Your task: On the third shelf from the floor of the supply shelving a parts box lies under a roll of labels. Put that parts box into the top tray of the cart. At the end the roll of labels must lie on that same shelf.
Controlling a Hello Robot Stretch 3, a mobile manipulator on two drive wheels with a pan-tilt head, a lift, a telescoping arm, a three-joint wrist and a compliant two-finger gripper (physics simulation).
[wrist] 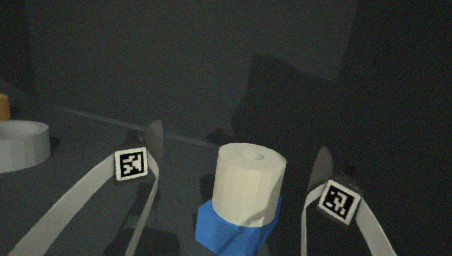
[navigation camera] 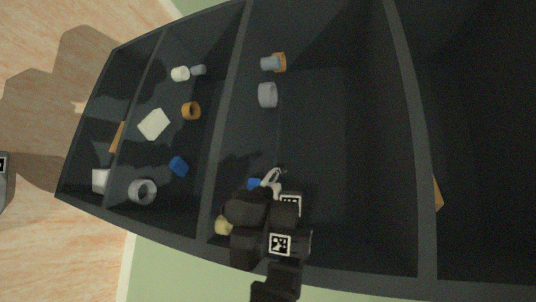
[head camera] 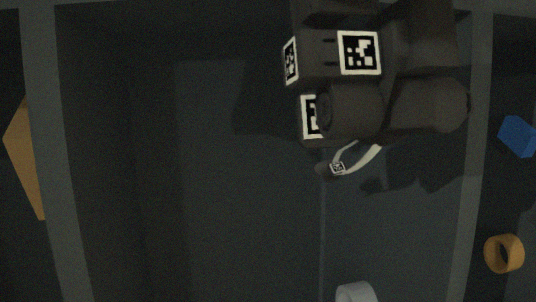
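Frame: origin at the robot's base, x ahead, y right, z down, level; metres.
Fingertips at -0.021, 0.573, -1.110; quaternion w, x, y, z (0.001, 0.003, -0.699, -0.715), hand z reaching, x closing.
Note:
A point is followed by its place in that frame, as x, y, z.
The parts box, blue [navigation camera: 254, 183] {-0.007, 0.586, -1.015} [wrist: 227, 232], sits on the third shelf [head camera: 400, 225] {0.144, 0.559, -0.991} [navigation camera: 245, 132] {0.156, 0.550, -0.991} [wrist: 175, 200]. The cream roll of labels [navigation camera: 272, 190] [wrist: 248, 187] stands upright on top of it. In the head camera view both are hidden behind the wrist. My gripper [wrist: 237, 150] {-0.021, 0.573, -1.110} is open, with one finger to each side of the roll in the wrist view and space between each finger and the roll. The fingers hold nothing. The box's near part is cut off by the lower edge of the wrist view. The cart does not show.
On the same shelf stand a grey ring [head camera: 356, 292] {0.287, 0.660, -1.025} [navigation camera: 268, 95] {0.310, 0.638, -1.032} [wrist: 22, 147], a blue-grey cylinder [navigation camera: 270, 63] {0.446, 0.645, -1.032}, an orange ring [navigation camera: 281, 61] {0.530, 0.774, -1.040} and a pale yellow piece [navigation camera: 223, 225] {-0.094, 0.404, -1.016} beside the wrist. Shelf edges [navigation camera: 220, 115] {0.183, 0.435, -0.970} [navigation camera: 425, 200] {0.001, 0.397, -1.431} bound this bay. Lower shelves hold several items.

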